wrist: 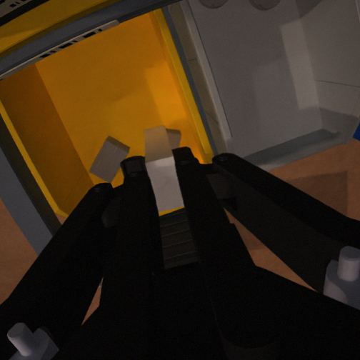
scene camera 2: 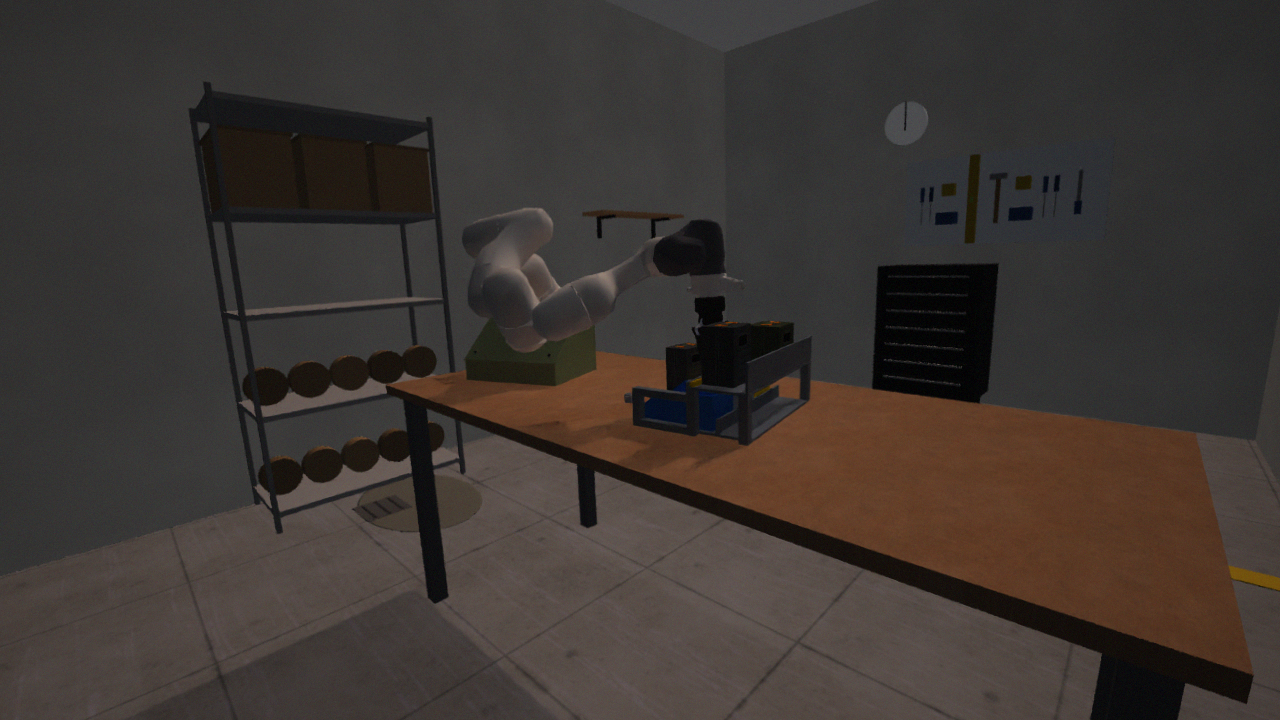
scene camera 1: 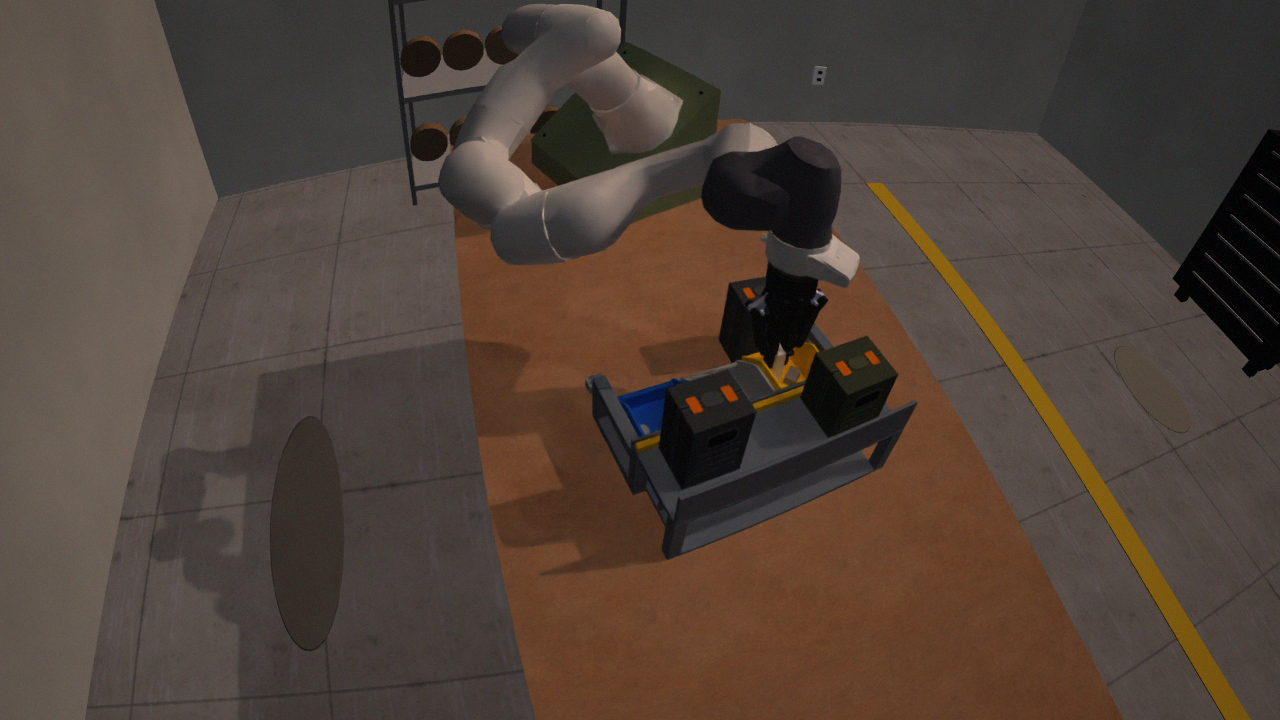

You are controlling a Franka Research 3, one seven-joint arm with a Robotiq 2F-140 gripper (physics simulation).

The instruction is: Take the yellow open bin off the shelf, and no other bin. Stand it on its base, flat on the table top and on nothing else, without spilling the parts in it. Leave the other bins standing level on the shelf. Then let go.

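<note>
The yellow open bin (scene camera 1: 808,355) (wrist: 110,90) sits in the grey shelf (scene camera 1: 796,461) (scene camera 2: 780,365) at its far end, beside the grey bin (scene camera 1: 753,382) (wrist: 260,75). Small grey parts (scene camera 1: 792,374) (wrist: 110,159) lie in the yellow bin. The blue bin (scene camera 1: 642,409) (scene camera 2: 707,410) is at the shelf's other end. My gripper (scene camera 1: 779,362) (wrist: 158,145) is shut with nothing between its fingers. It points down, its pale fingertips over or inside the yellow bin's open front part, close to the parts; the exact depth is unclear. The fingertips are hidden in the scene camera 2 view.
A black case (scene camera 1: 707,437) (scene camera 2: 723,353) and a dark green case (scene camera 1: 850,386) (scene camera 2: 771,336) stand on the shelf's top. Another black case (scene camera 1: 739,333) (scene camera 2: 682,362) stands on the table (scene camera 1: 805,626) (scene camera 2: 984,483) behind the shelf, close beside my gripper.
</note>
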